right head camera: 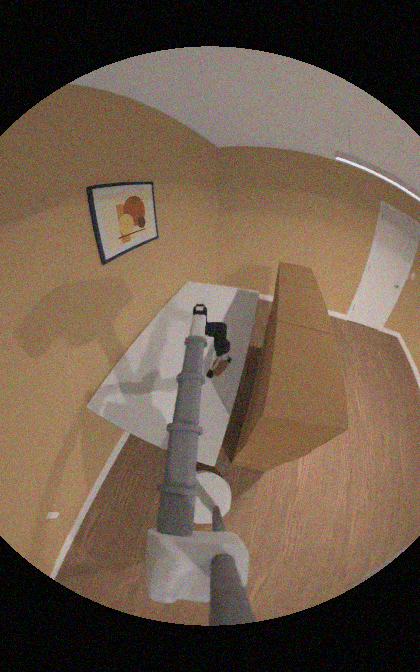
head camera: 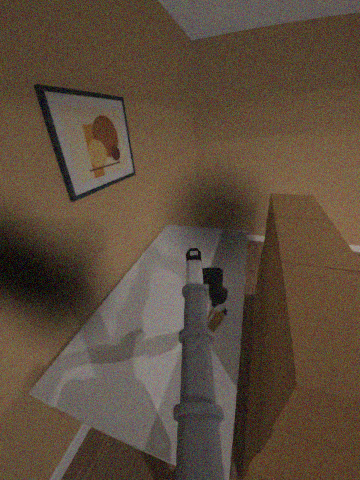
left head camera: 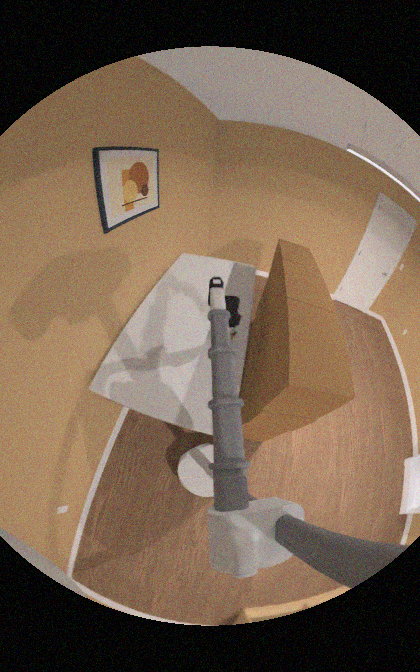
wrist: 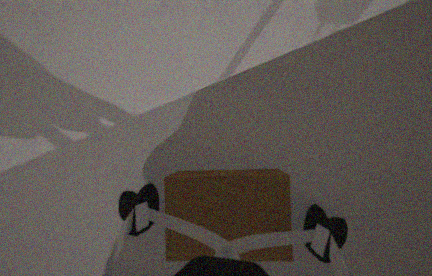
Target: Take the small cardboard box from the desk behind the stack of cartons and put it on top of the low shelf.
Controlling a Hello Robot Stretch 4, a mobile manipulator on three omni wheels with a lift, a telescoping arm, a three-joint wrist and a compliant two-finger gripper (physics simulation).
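Frame: origin at the robot's base, x ahead, y left, z up, level; centimetres.
Seen in the pictures: gripper, fingertip midpoint: (wrist: 229,210).
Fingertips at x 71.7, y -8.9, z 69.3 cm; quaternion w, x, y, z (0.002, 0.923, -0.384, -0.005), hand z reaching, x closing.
A point is followed by its place in that frame.
The small cardboard box (head camera: 216,320) {x 69.5, y -9.6, z 74.2 cm} (right head camera: 221,367) (wrist: 227,200) {x 72.9, y -7.4, z 74.3 cm} lies on the grey-white desk (head camera: 160,285) {x 99.1, y 20.9, z 69.3 cm} (left head camera: 150,320) (right head camera: 160,330) (wrist: 100,50) {x 71.6, y 10.2, z 69.2 cm}, near the side that faces the cartons. My gripper (right head camera: 219,366) (wrist: 229,211) {x 71.7, y -8.9, z 69.3 cm} is open, with one fingertip on each side of the box. In the wrist view a gap shows between each fingertip and the box, wider on the right. The arm hides part of the gripper and box in the head views. The tall carton stack (head camera: 325,310) {x 48.0, y -37.3, z 105.3 cm} (left head camera: 320,340) (right head camera: 305,370) stands close beside the desk. I cannot make out the low shelf.
A white round top (left head camera: 194,470) (right head camera: 215,500) stands near the desk's front end. A framed picture (head camera: 102,145) {x 119.1, y 45.0, z 147.8 cm} (left head camera: 131,185) (right head camera: 127,220) hangs on the left wall. A white door (left head camera: 375,255) (right head camera: 382,265) is beyond the cartons. A tan edge (left head camera: 300,603) shows at the bottom of the left head view.
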